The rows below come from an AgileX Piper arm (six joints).
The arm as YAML. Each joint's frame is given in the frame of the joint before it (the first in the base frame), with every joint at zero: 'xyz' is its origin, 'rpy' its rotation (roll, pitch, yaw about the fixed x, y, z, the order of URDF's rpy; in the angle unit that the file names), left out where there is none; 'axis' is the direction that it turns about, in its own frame. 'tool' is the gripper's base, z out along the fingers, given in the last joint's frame.
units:
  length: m
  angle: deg
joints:
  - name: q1
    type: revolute
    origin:
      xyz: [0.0, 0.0, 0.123]
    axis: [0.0, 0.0, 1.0]
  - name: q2
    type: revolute
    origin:
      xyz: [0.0, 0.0, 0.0]
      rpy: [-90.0, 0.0, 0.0]
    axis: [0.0, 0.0, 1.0]
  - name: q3
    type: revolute
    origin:
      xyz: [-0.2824, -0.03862, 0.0]
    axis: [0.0, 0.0, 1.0]
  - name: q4
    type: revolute
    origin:
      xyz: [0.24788, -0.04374, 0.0]
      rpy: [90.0, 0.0, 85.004]
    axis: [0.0, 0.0, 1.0]
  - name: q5
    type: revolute
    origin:
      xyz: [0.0, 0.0, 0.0]
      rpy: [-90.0, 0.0, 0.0]
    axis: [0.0, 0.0, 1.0]
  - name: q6
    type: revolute
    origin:
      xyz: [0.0, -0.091, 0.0]
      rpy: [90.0, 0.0, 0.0]
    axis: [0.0, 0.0, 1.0]
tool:
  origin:
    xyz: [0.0, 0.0, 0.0]
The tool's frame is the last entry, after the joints.
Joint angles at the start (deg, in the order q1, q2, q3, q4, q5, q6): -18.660, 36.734, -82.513, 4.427, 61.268, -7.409
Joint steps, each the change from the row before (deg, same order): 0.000, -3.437, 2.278, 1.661, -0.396, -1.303; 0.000, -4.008, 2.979, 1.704, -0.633, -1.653; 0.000, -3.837, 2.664, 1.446, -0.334, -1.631; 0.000, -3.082, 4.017, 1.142, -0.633, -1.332; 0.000, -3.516, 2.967, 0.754, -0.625, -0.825; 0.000, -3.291, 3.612, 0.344, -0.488, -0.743; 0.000, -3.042, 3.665, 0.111, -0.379, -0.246; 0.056, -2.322, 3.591, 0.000, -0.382, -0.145; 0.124, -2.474, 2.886, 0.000, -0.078, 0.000; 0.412, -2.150, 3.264, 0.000, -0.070, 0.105; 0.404, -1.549, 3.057, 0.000, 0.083, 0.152
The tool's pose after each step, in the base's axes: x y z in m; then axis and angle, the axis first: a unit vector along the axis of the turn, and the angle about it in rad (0 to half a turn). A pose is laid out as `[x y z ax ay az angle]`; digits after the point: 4 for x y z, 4 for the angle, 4 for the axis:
[0.0141 0.0041 0.5074 0.0723 0.9883 -0.1344 1.7452]
[-0.0006 0.0115 0.4972 0.0536 0.9896 -0.1334 1.7134]
[-0.0145 0.0182 0.4868 0.0351 0.9902 -0.1350 1.6853]
[-0.0186 0.0212 0.4713 0.0225 0.9911 -0.1314 1.6877]
[-0.0281 0.0253 0.4591 0.0135 0.9910 -0.1335 1.6663]
[-0.0334 0.0275 0.4439 0.0072 0.9907 -0.1360 1.6635]
[-0.0366 0.0287 0.4280 0.0060 0.9907 -0.1356 1.6674]
[-0.0359 0.0283 0.4127 0.0064 0.9911 -0.1329 1.6821]
[-0.0379 0.0289 0.3994 0.0060 0.9914 -0.1307 1.6873]
[-0.0370 0.0282 0.3847 0.0049 0.9924 -0.1230 1.7033]
[-0.0340 0.0270 0.3708 0.0046 0.9935 -0.1134 1.7284]

